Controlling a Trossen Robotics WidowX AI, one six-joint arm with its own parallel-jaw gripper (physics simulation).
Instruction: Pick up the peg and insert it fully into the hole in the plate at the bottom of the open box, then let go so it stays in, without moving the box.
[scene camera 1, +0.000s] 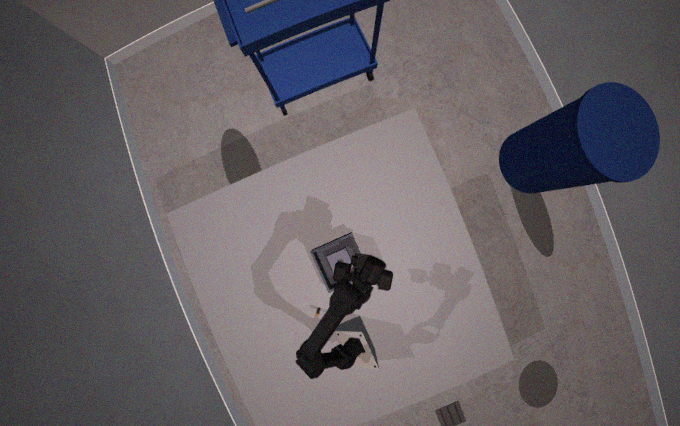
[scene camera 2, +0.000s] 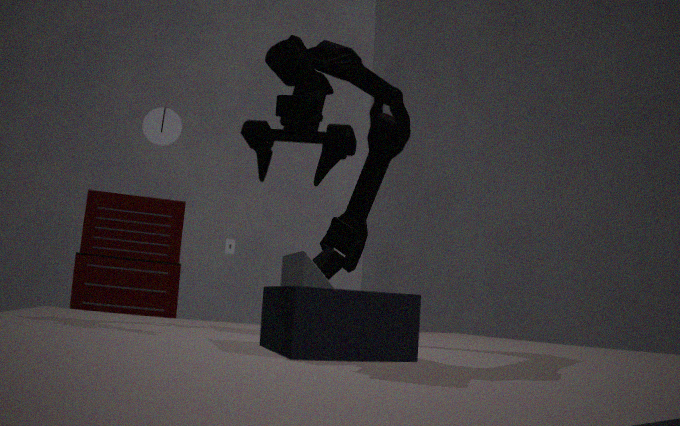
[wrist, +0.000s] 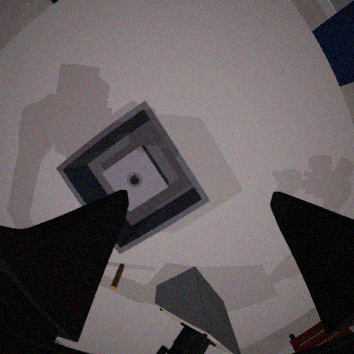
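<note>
The peg is small and dark with an orange end; it appears to stand upright on the table, outside the box. It does not show in scene camera 2. The open dark grey box stands near the table's middle. Inside it, the pale plate has a dark round hole, seen clearly in the wrist view. My gripper is open and empty, high above the table, pointing down. In the wrist view its left finger overlaps the box's lower left side.
A grey wedge-shaped block stands by the arm's base, near the peg. Beyond the table are a blue cart, a large blue cylinder and a red cabinet.
</note>
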